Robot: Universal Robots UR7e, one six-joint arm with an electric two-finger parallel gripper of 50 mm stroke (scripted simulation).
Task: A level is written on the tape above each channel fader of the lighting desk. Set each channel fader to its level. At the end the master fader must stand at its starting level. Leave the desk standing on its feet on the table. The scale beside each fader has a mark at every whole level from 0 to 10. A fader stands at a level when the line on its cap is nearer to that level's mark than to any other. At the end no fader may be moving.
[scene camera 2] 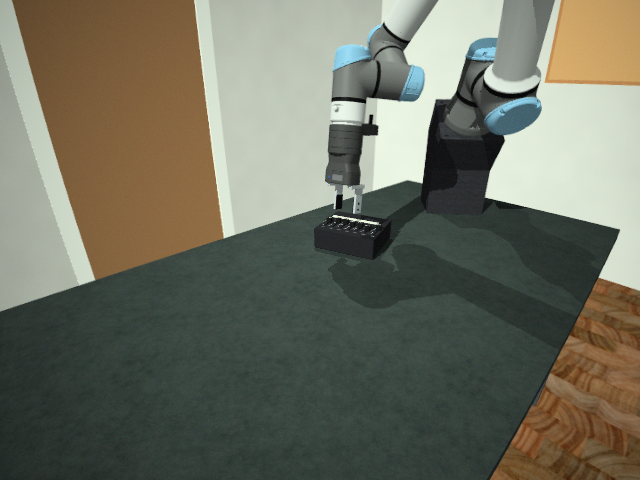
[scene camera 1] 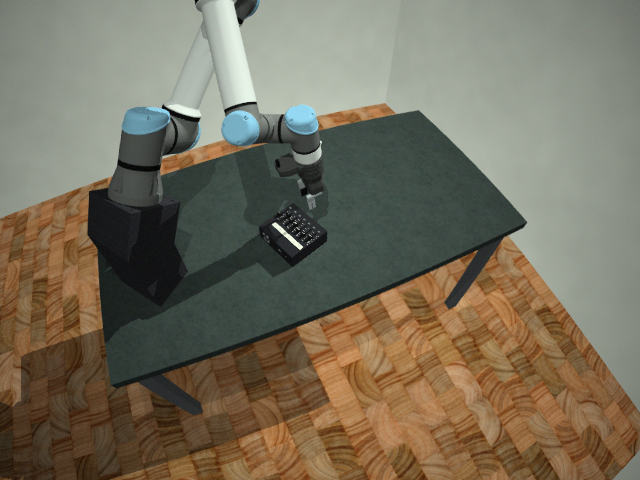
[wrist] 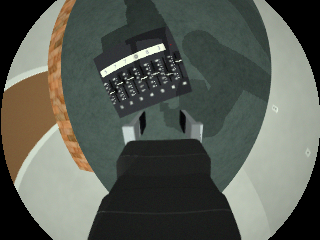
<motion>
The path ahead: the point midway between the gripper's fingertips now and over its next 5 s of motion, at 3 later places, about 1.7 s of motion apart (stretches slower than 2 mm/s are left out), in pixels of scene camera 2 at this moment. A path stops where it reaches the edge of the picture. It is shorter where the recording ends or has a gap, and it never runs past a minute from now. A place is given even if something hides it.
The gripper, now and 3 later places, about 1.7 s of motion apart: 346, 211; 355, 190; 355, 179; 348, 184
</motion>
